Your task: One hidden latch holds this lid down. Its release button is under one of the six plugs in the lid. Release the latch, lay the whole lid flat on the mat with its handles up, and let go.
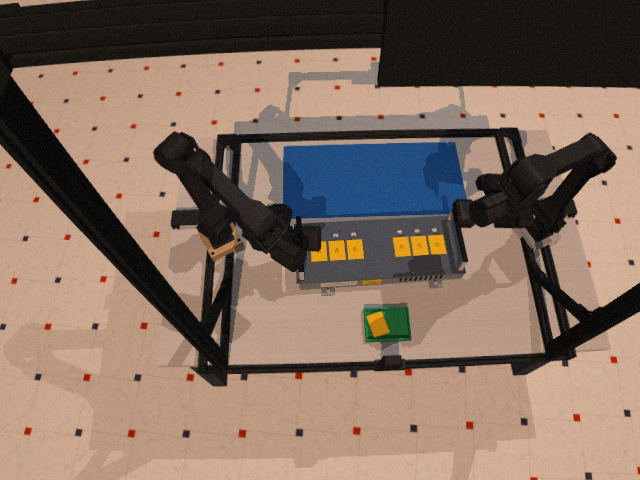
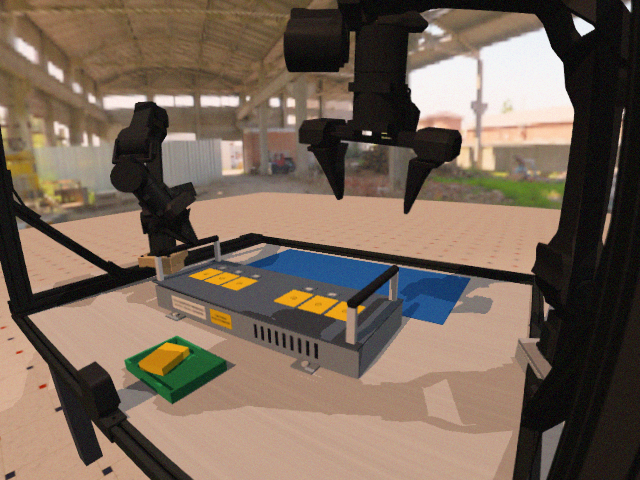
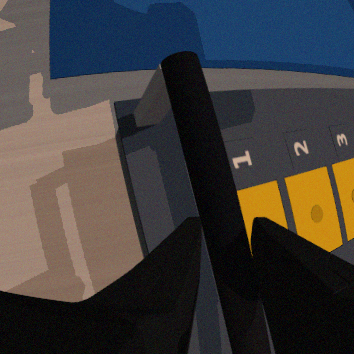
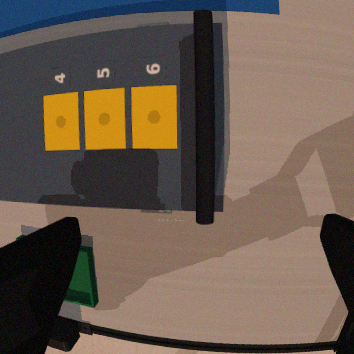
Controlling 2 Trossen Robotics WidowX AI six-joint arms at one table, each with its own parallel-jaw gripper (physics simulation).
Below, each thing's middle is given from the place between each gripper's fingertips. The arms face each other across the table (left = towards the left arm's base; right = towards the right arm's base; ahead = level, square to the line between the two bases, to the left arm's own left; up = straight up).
I see my left gripper 210 mm past the green tray [image 2: 200,366], 220 mm to the left of it and 100 mm above it. Also, from my left hand: blue mat [image 1: 391,179] 260 mm ahead, 220 mm to the right, 110 mm below.
Right now my right hand is 18 cm past the green tray, 21 cm to the right of it and 21 cm above it. Round my right hand: blue mat (30 cm ahead, 21 cm to the left, 22 cm below).
